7 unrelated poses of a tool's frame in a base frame.
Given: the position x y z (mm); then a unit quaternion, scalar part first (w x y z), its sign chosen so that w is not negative.
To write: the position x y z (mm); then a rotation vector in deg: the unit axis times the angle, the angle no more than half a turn. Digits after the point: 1 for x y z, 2 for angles.
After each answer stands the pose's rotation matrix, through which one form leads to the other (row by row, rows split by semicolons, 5 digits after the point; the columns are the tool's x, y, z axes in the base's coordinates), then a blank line. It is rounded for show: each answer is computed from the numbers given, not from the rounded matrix.
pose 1, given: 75.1, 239.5, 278.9, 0.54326, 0.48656, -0.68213, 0.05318
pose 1, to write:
75.1, 239.5, 278.9, 66.18, -92.78, 7.23
0.06374 -0.72157 -0.68940; -0.60601 0.52086 -0.60121; 0.79290 0.45611 -0.40408

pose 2, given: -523.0, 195.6, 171.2, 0.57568, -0.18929, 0.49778, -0.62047
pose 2, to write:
-523.0, 195.6, 171.2, -25.40, 66.79, -83.25
-0.26553 0.52593 0.80802; -0.90283 0.15838 -0.39977; -0.33822 -0.83565 0.43277

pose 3, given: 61.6, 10.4, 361.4, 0.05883, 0.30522, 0.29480, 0.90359
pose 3, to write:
61.6, 10.4, 361.4, 52.97, 51.16, 156.82
-0.80676 0.07364 0.58627; 0.28627 -0.81926 0.49684; 0.51690 0.56867 0.63987

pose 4, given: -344.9, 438.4, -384.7, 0.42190, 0.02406, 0.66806, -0.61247
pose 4, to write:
-344.9, 438.4, -384.7, 3.45, 95.86, -87.88
-0.64284 0.54895 0.53424; -0.48465 0.24860 -0.83863; -0.59318 -0.79803 0.10624

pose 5, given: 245.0, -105.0, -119.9, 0.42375, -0.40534, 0.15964, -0.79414
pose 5, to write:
245.0, -105.0, -119.9, -58.11, 22.89, -113.85
-0.31228 0.54361 0.77908; -0.80244 -0.58991 0.08997; 0.50849 -0.59707 0.62043

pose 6, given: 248.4, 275.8, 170.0, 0.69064, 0.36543, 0.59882, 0.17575
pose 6, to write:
248.4, 275.8, 170.0, 46.81, 76.71, 22.51
0.22105 0.19489 0.95559; 0.68042 0.67114 -0.29428; -0.69869 0.71525 0.01575

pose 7, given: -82.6, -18.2, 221.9, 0.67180, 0.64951, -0.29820, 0.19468
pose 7, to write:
-82.6, -18.2, 221.9, 83.82, -38.48, 25.12
0.74635 -0.64894 -0.14777; -0.12580 0.08047 -0.98879; 0.65355 0.75657 -0.02157

